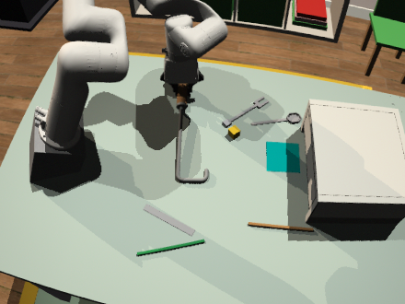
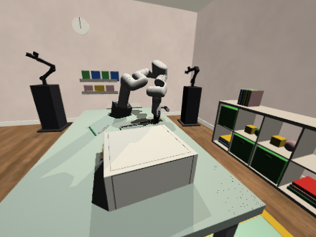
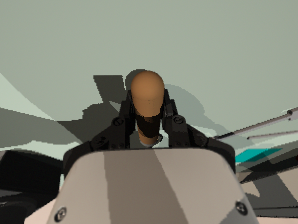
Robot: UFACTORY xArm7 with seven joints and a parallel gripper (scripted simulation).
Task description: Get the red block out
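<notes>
My hand is 410 mm to the left of the grey strip, 100 mm short of it and 20 mm above it. Round my hand: yellow cube 190 mm ahead, 100 mm to the right, 10 mm below; then teal square 350 mm ahead, 140 mm to the right, 20 mm below; then grey fork-ended tool 210 mm ahead, 20 mm below, 10 mm to the right.
</notes>
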